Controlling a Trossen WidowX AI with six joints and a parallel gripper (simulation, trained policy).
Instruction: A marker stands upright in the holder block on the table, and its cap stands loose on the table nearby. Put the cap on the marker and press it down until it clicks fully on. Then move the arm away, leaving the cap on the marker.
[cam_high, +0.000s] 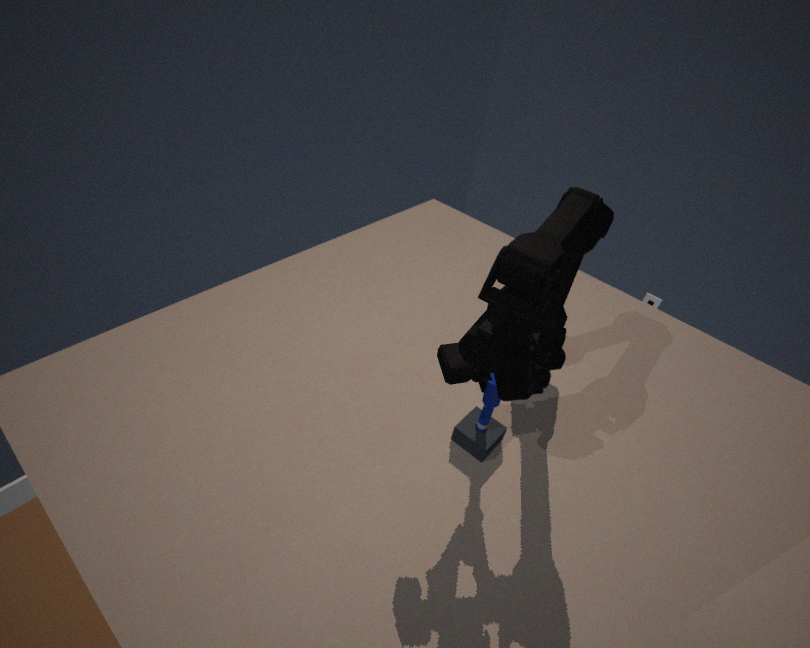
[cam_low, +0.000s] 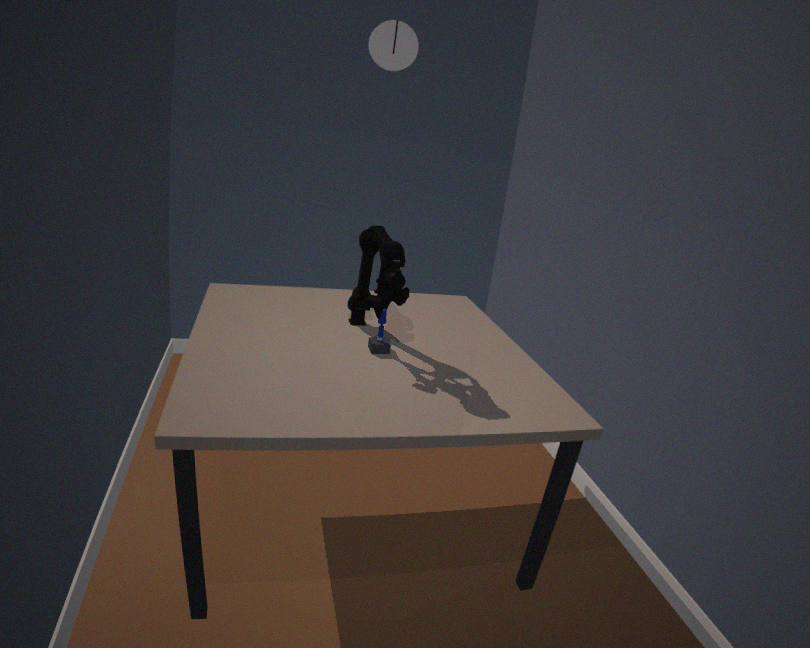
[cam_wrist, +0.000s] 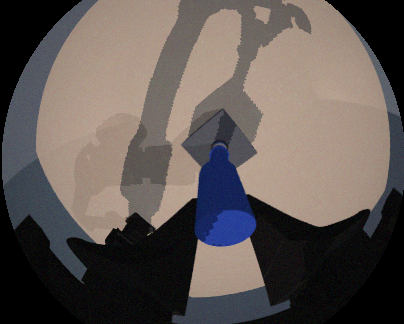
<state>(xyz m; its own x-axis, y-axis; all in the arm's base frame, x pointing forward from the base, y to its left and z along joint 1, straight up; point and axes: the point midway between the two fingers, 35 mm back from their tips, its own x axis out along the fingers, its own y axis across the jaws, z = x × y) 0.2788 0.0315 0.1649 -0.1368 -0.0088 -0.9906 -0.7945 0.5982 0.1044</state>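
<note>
Now: gripper tip 11 cm above the dark grey holder block and 1 cm to the right of it. From my gripper tip the other things lie so: blue cap (1 cm to the left).
</note>
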